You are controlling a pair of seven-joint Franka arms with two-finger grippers.
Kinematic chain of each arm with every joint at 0, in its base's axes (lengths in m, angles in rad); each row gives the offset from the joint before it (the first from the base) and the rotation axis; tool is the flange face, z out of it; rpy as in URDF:
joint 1: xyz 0 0 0.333 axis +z
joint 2: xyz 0 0 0 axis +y
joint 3: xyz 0 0 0.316 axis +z
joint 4: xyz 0.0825 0 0 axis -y
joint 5: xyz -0.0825 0 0.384 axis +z
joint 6: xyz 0 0 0 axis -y
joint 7: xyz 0.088 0 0 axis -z
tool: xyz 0 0 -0.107 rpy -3.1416 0 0
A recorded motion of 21 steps. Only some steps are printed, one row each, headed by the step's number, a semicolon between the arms.
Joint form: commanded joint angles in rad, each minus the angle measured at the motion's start. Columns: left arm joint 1, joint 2, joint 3, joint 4, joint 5, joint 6, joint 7; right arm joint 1, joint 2, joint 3, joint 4, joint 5, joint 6, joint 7.
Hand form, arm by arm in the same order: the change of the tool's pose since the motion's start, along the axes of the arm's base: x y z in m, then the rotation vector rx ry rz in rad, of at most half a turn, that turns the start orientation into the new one. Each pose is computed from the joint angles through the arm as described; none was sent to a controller.
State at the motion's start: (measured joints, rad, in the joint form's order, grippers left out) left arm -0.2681 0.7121 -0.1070 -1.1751 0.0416 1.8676 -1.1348; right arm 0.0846 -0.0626 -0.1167 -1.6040 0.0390 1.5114 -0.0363
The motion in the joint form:
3: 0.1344 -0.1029 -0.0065 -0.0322 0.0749 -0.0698 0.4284; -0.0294 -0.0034 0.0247 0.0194 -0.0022 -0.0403 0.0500
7: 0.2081 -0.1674 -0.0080 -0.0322 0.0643 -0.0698 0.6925; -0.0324 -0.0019 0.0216 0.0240 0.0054 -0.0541 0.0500
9: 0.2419 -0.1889 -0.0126 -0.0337 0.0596 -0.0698 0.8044; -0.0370 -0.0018 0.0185 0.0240 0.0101 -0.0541 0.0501
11: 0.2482 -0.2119 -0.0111 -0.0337 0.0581 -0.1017 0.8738; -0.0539 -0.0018 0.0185 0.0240 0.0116 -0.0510 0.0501
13: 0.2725 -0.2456 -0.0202 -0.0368 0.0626 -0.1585 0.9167; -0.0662 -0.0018 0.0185 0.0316 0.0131 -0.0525 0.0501
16: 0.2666 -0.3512 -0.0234 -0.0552 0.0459 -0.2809 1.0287; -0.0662 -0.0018 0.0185 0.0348 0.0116 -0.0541 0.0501
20: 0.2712 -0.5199 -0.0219 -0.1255 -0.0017 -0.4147 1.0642; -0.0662 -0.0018 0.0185 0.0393 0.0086 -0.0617 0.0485
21: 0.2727 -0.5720 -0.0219 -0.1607 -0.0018 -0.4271 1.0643; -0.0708 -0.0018 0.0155 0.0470 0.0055 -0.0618 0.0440
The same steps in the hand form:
3: 0.0094 0.1015 0.0545 0.0680 -0.0183 -0.3213; -0.0054 -0.0021 0.0075 -0.0048 0.0197 -0.0531
7: 0.0107 0.1530 0.1010 0.0644 -0.0768 -0.5085; -0.0065 -0.0044 0.0077 0.0030 0.0303 -0.0581
9: 0.0100 0.1744 0.1158 0.0651 -0.0950 -0.5890; -0.0066 -0.0079 0.0077 0.0080 0.0303 -0.0655
11: 0.0037 0.1802 0.1291 0.0670 -0.0841 -0.6497; -0.0067 -0.0166 0.0080 0.0097 0.0271 -0.0825
13: -0.0071 0.1937 0.1462 0.0668 -0.0561 -0.6756; -0.0072 -0.0228 0.0113 0.0112 0.0209 -0.0946
16: -0.0437 0.1880 0.1980 0.0518 -0.0203 -0.7920; -0.0074 -0.0230 0.0127 0.0096 0.0194 -0.0946
20: -0.1045 0.1874 0.2596 0.0144 0.0087 -0.8221; -0.0082 -0.0232 0.0141 0.0068 0.0225 -0.0929
21: -0.1214 0.1881 0.2731 0.0219 0.0065 -0.8212; -0.0086 -0.0276 0.0176 0.0038 0.0148 -0.0963

